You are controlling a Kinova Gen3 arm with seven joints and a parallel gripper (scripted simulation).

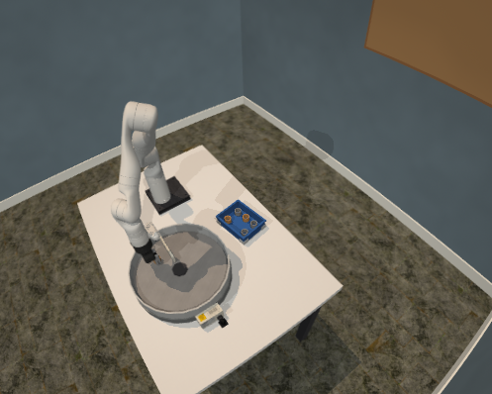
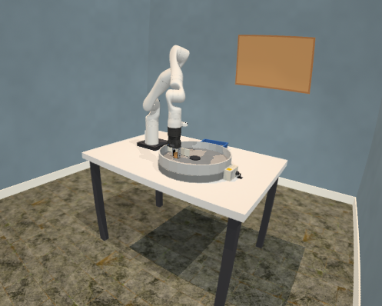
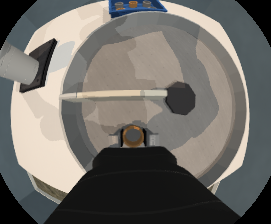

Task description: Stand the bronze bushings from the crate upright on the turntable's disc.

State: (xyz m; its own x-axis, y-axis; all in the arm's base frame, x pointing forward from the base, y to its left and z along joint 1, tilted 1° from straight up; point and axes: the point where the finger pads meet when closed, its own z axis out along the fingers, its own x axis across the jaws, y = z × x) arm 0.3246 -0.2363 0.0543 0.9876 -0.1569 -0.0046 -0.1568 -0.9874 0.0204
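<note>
My gripper is now 42 cm to the right of the blue crate, 8 cm short of it and 6 cm above it. From my hand the other things lie so: grey turntable disc (10 cm ahead, 5 cm to the left, 3 cm below).
</note>
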